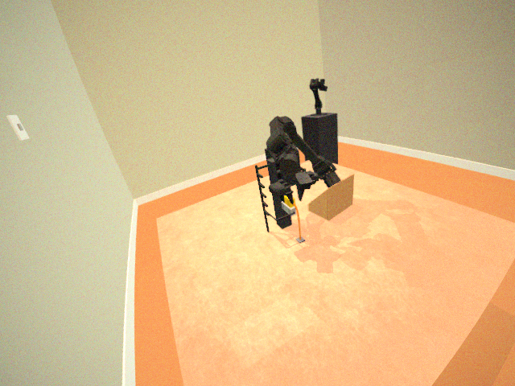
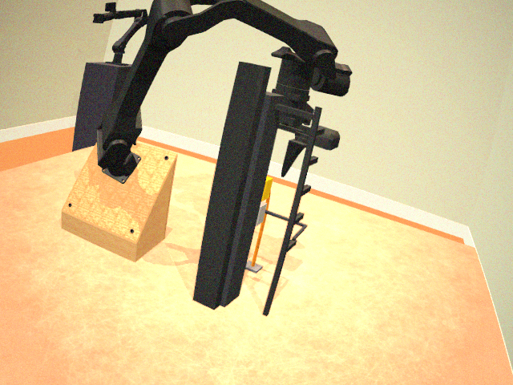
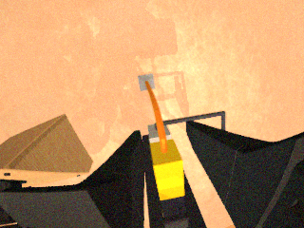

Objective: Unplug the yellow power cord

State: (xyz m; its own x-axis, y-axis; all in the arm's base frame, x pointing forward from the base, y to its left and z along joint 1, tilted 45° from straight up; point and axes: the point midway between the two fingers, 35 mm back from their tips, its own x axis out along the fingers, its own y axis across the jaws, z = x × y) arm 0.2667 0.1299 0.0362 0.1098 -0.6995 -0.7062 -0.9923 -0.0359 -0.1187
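My gripper tip is 7 cm to the left of the yellow plug and 1 cm above it. From my gripper tip the other things lie so: grey plate (1 cm to the left, 18 cm below).
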